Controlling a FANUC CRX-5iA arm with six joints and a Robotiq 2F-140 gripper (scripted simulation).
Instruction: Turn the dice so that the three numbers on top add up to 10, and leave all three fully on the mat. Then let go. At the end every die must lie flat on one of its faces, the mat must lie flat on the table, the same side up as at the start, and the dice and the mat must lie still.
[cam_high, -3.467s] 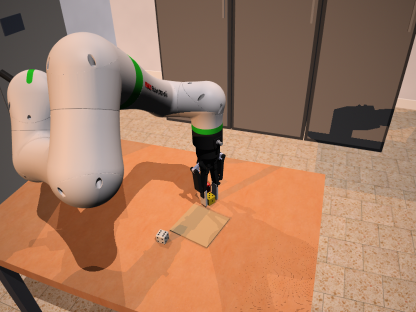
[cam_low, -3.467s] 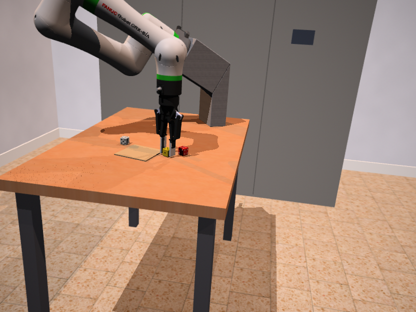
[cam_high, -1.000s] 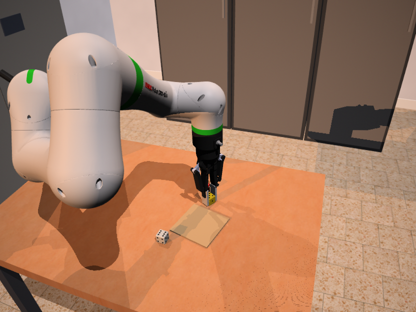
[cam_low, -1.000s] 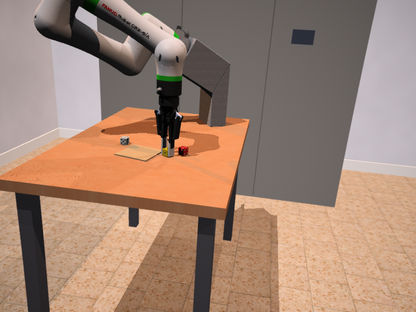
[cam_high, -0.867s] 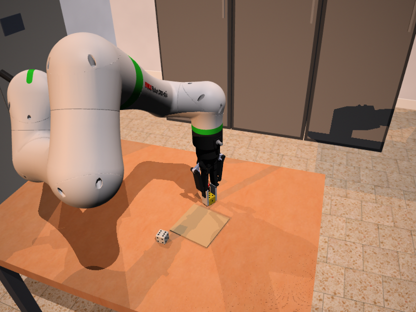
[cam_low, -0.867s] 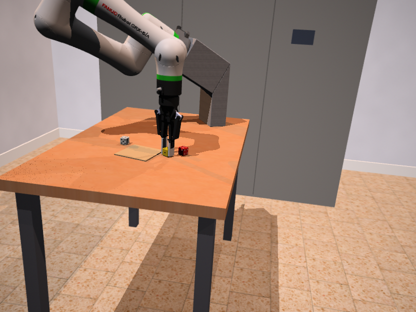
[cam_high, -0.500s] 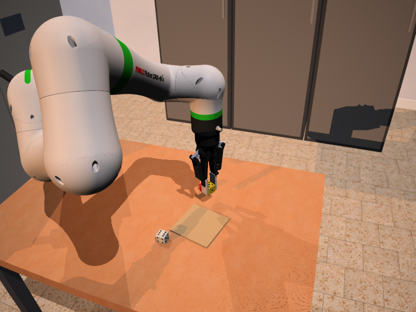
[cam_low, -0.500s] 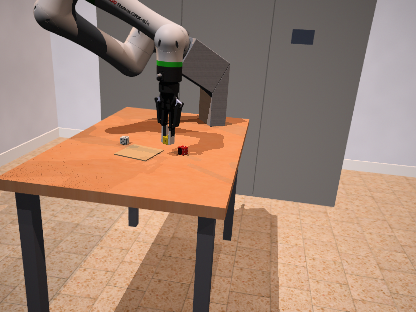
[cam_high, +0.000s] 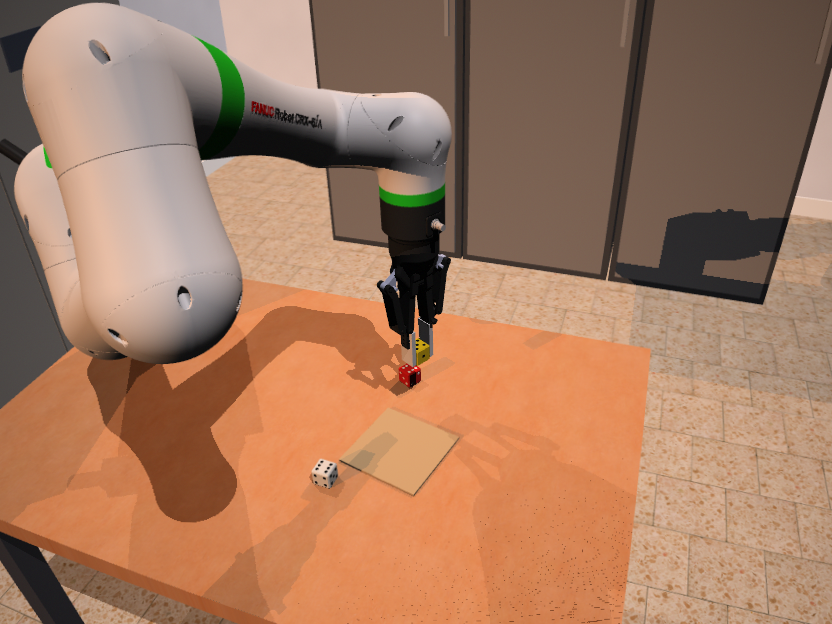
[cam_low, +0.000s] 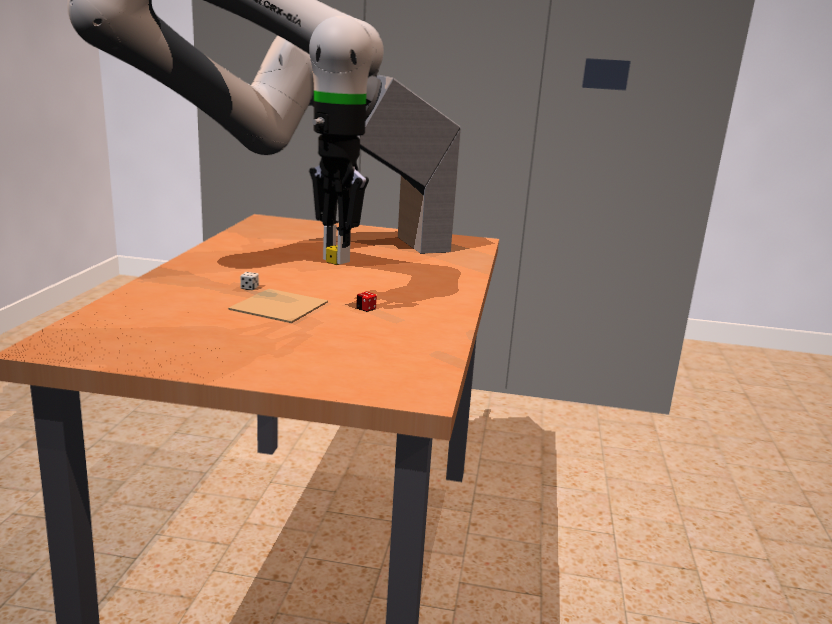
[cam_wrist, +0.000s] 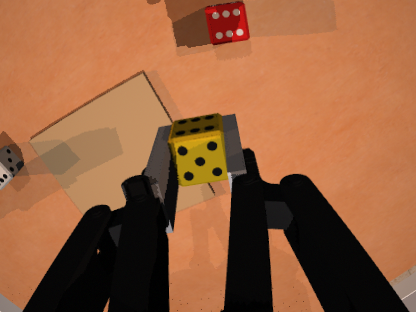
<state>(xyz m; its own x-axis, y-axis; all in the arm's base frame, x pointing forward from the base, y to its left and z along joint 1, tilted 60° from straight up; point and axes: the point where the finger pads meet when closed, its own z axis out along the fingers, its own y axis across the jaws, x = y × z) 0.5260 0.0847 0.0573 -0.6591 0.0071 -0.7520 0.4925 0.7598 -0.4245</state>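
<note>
The yellow die is 20 mm below my hand. The rest, counted from my hand: white die (110 mm behind, 190 mm to the right, 120 mm below); then tan mat (10 mm behind, 110 mm to the right, 130 mm below); then red die (30 mm behind, 60 mm to the left, 120 mm below).
</note>
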